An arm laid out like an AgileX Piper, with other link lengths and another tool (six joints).
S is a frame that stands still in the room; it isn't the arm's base.
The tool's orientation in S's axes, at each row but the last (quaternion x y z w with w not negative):
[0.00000, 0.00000, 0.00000, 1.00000]
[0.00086, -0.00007, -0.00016, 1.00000]
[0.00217, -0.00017, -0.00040, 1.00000]
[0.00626, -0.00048, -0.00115, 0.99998]
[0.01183, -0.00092, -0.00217, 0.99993]
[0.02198, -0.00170, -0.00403, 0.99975]
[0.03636, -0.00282, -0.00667, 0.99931]
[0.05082, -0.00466, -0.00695, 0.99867]
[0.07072, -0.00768, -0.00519, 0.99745]
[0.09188, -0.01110, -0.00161, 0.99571]
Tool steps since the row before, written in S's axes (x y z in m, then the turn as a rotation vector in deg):
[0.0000, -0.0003, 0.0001, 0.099, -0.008, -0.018]
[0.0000, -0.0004, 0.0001, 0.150, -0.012, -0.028]
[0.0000, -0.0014, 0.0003, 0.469, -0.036, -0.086]
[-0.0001, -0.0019, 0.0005, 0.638, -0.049, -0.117]
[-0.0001, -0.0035, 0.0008, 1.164, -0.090, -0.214]
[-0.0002, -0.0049, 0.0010, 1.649, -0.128, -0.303]
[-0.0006, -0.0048, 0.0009, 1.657, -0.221, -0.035]
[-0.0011, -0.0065, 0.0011, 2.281, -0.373, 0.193]
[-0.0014, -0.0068, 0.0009, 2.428, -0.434, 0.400]
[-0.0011, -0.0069, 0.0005, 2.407, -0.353, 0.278]
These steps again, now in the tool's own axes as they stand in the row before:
[0.0000, -0.0003, 0.0001, 0.099, -0.008, -0.018]
[0.0000, -0.0004, 0.0001, 0.150, -0.012, -0.028]
[0.0000, -0.0014, 0.0003, 0.469, -0.036, -0.086]
[-0.0001, -0.0019, 0.0005, 0.638, -0.049, -0.117]
[-0.0001, -0.0035, 0.0009, 1.164, -0.090, -0.214]
[-0.0002, -0.0049, 0.0012, 1.649, -0.128, -0.303]
[-0.0005, -0.0047, 0.0012, 1.660, -0.201, -0.029]
[-0.0010, -0.0064, 0.0018, 2.288, -0.321, 0.207]
[-0.0013, -0.0066, 0.0019, 2.438, -0.351, 0.418]
[-0.0011, -0.0067, 0.0018, 2.414, -0.293, 0.284]

